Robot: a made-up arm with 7 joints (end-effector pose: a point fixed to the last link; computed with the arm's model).
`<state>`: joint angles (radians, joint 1 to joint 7).
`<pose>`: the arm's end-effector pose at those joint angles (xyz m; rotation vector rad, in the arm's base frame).
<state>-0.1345 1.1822 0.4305 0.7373 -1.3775 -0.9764 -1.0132</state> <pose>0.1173 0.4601 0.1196 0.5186 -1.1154 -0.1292</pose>
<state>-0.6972 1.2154 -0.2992 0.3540 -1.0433 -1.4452 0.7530</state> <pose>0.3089 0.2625 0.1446 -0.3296 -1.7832 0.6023</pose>
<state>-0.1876 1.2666 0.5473 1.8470 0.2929 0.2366 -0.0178</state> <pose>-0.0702 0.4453 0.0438 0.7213 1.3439 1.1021</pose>
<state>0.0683 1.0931 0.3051 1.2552 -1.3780 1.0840 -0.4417</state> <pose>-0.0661 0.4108 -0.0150 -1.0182 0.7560 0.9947</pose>
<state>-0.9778 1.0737 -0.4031 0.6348 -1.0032 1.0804 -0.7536</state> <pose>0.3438 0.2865 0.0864 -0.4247 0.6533 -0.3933</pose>
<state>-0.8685 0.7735 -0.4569 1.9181 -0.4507 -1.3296 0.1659</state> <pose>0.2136 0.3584 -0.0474 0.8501 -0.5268 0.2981</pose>
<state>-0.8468 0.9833 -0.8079 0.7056 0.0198 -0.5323 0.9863</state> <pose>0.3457 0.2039 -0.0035 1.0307 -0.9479 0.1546</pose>
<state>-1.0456 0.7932 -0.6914 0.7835 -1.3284 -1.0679 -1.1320</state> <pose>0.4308 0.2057 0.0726 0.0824 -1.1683 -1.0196</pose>
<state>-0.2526 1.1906 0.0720 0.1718 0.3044 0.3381 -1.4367</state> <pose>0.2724 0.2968 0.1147 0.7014 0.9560 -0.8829</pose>
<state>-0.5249 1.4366 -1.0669 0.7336 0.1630 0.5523 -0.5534</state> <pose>0.2340 0.3708 0.0278 1.4198 1.5640 -0.2839</pose>
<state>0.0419 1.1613 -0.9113 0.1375 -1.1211 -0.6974 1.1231</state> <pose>0.0861 0.2058 -0.1220 0.3544 0.0964 0.8165</pose>
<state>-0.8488 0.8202 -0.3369 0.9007 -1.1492 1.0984 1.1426</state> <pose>0.3128 0.2391 -0.0030 0.5809 1.0567 0.9823</pose>
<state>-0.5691 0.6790 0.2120 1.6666 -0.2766 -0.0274 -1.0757</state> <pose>0.1109 0.3470 -0.1770 -0.4900 0.6218 -0.1030</pose>
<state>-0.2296 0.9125 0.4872 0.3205 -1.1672 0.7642 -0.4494</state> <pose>0.1781 0.3501 0.0280 -0.6130 0.0780 0.0141</pose>
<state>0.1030 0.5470 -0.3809 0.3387 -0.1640 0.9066 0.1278</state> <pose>0.0786 0.1687 -0.1539 0.6070 1.2987 -0.0679</pose>
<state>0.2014 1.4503 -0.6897 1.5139 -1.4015 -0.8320 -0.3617</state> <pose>-0.0127 0.4908 0.1777 1.1540 0.3426 0.3133</pose>
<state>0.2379 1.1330 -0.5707 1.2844 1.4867 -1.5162 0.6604</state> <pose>-0.0907 0.3853 -0.0525 0.3724 0.6460 -1.5999</pose>
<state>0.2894 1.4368 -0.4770 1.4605 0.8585 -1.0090 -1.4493</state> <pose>-0.0424 0.4787 0.0479 -0.3712 2.4833 -1.6185</pose>
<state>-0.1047 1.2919 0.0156 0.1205 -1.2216 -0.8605 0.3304</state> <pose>0.2260 0.3050 0.1034 0.0213 -1.0482 0.3914</pose>
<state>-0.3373 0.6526 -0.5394 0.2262 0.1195 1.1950 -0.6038</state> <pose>0.2357 0.1434 -0.0873 0.5331 1.2808 -0.4514</pose>
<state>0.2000 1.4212 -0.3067 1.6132 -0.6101 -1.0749 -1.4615</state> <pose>0.0090 0.5003 0.1596 0.5231 1.1437 -0.8081</pose>
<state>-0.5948 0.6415 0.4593 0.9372 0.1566 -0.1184 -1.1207</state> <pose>0.2636 0.3388 -0.0560 0.0979 0.2060 -0.5577</pose>
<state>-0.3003 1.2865 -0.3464 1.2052 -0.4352 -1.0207 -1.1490</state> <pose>0.1813 0.4434 0.0677 0.7401 0.3865 -0.9973</pose>
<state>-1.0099 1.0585 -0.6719 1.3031 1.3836 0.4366 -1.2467</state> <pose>0.3504 0.3443 0.0618 1.3410 2.0670 -0.1285</pose>
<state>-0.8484 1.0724 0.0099 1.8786 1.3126 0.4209 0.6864</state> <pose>0.1544 0.3871 -0.0135 2.2684 1.0788 0.2935</pose>
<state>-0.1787 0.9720 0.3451 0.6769 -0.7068 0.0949 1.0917</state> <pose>0.1455 0.3642 0.0085 0.6219 -0.0025 1.6908</pose>
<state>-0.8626 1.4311 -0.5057 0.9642 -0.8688 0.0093 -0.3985</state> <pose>0.2558 0.4194 0.1742 0.5157 -0.0190 0.1938</pose>
